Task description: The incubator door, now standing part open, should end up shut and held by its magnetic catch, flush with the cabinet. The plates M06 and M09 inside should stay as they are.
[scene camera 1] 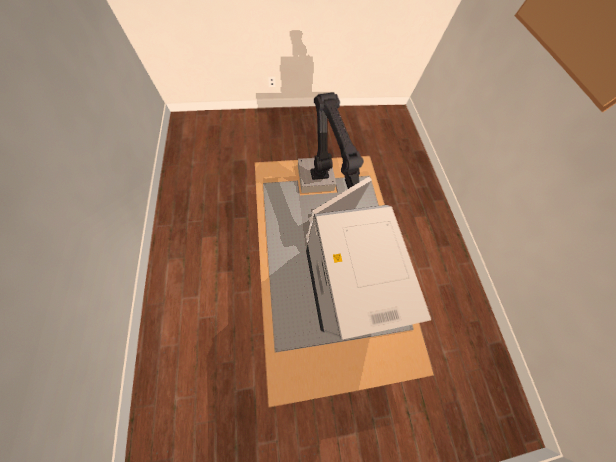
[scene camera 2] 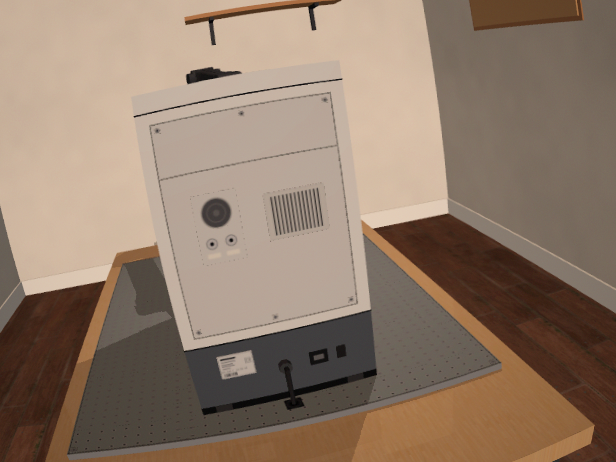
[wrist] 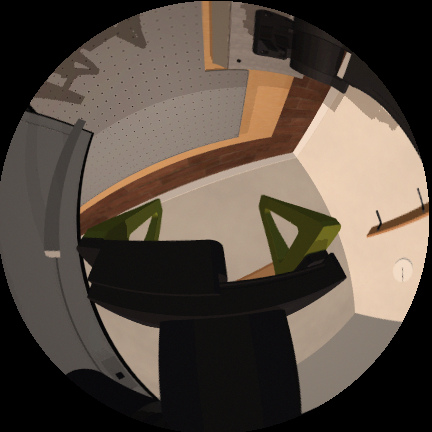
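Seen in the pictures: gripper, between the fingertips: (wrist: 210,201); arm's base, origin of its link: (scene camera 1: 319,174) (wrist: 270,34).
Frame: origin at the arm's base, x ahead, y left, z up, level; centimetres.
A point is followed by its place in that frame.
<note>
The white incubator cabinet (scene camera 1: 375,255) {z 48.0, x 73.4, y 1.0 cm} (scene camera 2: 260,285) {z 15.2, x 98.9, y -3.4 cm} stands on the perforated grey plate, its back towards the camera in the second scene view. Its door (scene camera 1: 342,196) {z 44.5, x 44.9, y -4.2 cm} (wrist: 25,200) stands part open, angled out from the cabinet front towards the arm's base side, with a wedge-shaped gap at its free edge. The long grey door handle (wrist: 56,190) {z 22.1, x 33.9, y 6.1 cm} shows at the left of the wrist view. My gripper (wrist: 210,201) {z 24.7, x 23.5, y 14.0 cm} is open and empty, its green fingers wide apart, beside the outer face of the door; the door hides it in the first scene view. Plates M06 and M09 do not show.
The arm's base block (scene camera 1: 317,187) {z -2.5, x 9.1, y -3.0 cm} stands near the door's hinge side, on the wooden table (scene camera 1: 320,375) {z -8.3, x 120.3, y -22.2 cm} with the grey perforated plate (scene camera 1: 295,320) {z -7.0, x 91.1, y -31.0 cm} (scene camera 2: 425,320) {z -7.0, x 83.8, y 30.7 cm}. The arm reaches over to the door. A wall shelf (scene camera 2: 260,11) (wrist: 400,220) is mounted on the far wall.
</note>
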